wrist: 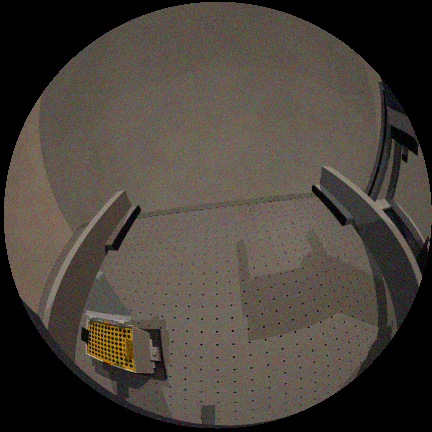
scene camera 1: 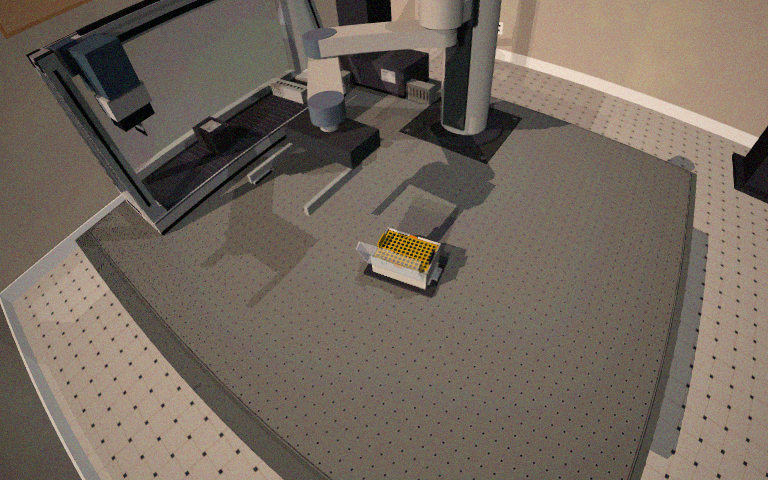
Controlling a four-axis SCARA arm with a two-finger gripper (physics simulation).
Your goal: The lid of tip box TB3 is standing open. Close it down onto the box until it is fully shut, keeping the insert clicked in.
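Places are measured from the arm's base along level axes (x left, y back, z up), in metres.
Pixels of known places: gripper, between the fingertips: (wrist: pixel 223 184) (scene camera 1: pixel 276 194); arm's base, origin of its link: (scene camera 1: pixel 463 127).
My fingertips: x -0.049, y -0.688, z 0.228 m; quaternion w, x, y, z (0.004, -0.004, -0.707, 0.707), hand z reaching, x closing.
Ahead of a thing's pixels: the offset from my fingertips to its top centre. "pt": to the spot under its first point. Level surfaces: height alone.
Tip box TB3 (scene camera 1: pixel 399 276) (wrist: pixel 144 353) is white, on a dark base plate (scene camera 1: pixel 431 291) (wrist: pixel 161 340). Its yellow perforated insert @(dy +0.121, dx +0.203, dz -0.141 m) (scene camera 1: pixel 408 249) (wrist: pixel 110 345) lies in the top and looks level; its clips are too small to judge. The clear lid @(pt dy +0.027, dx +0.180, dz -0.076 m) (scene camera 1: pixel 365 252) (wrist: pixel 104 296) stands open along one long side; in the wrist view the left finger hides part of it. My gripper (scene camera 1: pixel 279 195) (wrist: pixel 223 184) is open and empty, held above the table, apart from the box and to its upper left in the scene view.
A gantry machine (scene camera 1: pixel 93 150) stands at the left back, with a small black box @(pt dy +0.135, dx -0.470, dz -0.096 m) (scene camera 1: pixel 214 134) on its deck. A dark labelled box @(pt dy +0.725, dx -0.203, dz -0.105 m) (scene camera 1: pixel 403 70) and a grey rack @(pt dy +0.733, dx -0.136, dz -0.168 m) (scene camera 1: pixel 421 90) stand near the arm's column (scene camera 1: pixel 481 79). The perforated table @(dz -0.215 m) (scene camera 1: pixel 481 339) (wrist: pixel 200 360) surrounds TB3.
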